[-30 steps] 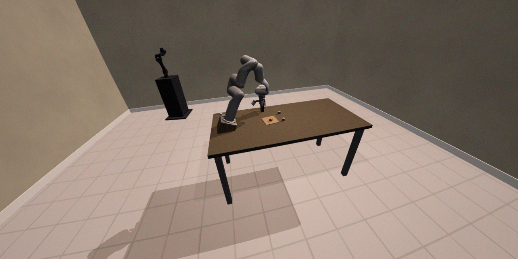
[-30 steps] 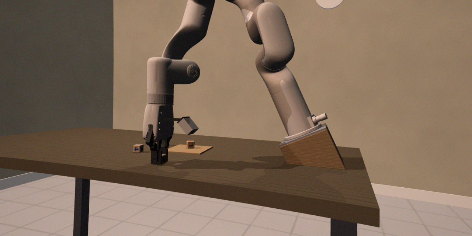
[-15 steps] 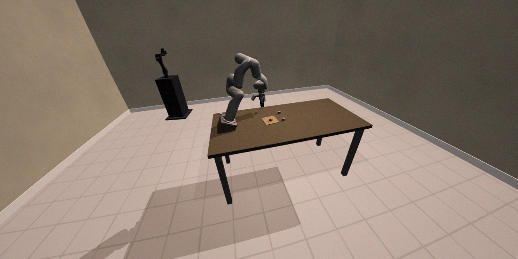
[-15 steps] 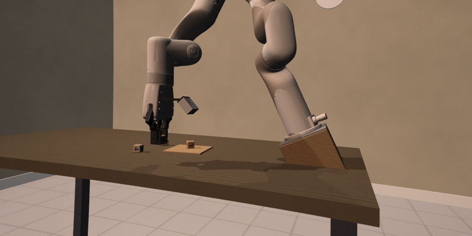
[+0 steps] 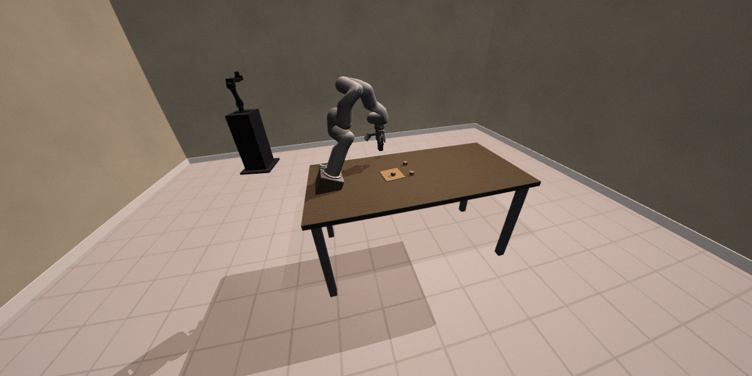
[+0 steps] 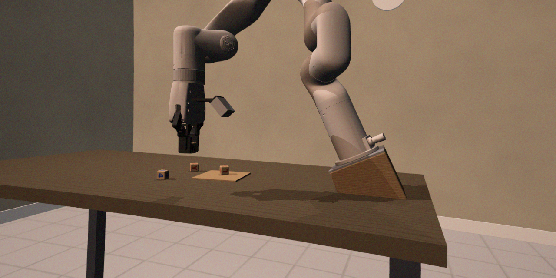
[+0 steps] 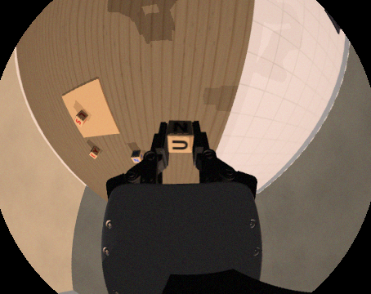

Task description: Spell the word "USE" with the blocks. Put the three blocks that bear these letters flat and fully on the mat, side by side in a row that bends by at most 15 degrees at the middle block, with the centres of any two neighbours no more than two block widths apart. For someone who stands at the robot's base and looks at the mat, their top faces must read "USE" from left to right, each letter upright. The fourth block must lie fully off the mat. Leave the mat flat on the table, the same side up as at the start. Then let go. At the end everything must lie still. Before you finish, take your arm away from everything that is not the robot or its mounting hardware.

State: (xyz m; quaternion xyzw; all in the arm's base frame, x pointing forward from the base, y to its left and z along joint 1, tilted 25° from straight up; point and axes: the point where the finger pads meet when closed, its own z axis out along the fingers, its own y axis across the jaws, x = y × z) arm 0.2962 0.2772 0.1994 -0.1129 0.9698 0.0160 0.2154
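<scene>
The tan mat lies 21 cm to the right of my hand, 12 cm below it and 6 cm ahead of it.
</scene>
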